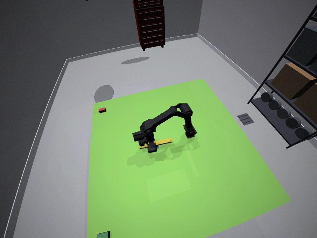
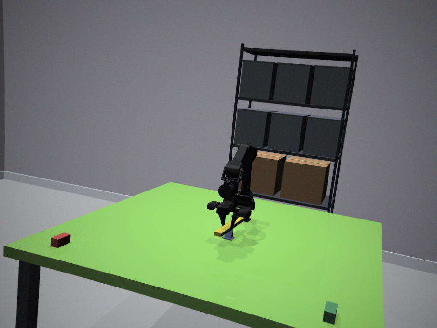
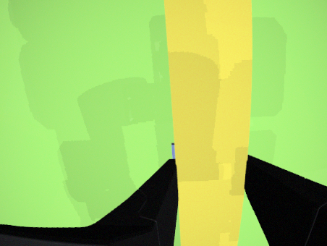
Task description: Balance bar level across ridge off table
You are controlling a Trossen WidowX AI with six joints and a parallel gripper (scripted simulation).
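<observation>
My gripper tip is 3 cm past the yellow bar. The rest, counted from my gripper tip: red block: 52 cm to the right, 41 cm ahead, 4 cm below; green block: 48 cm to the left, 41 cm ahead, 4 cm below.
</observation>
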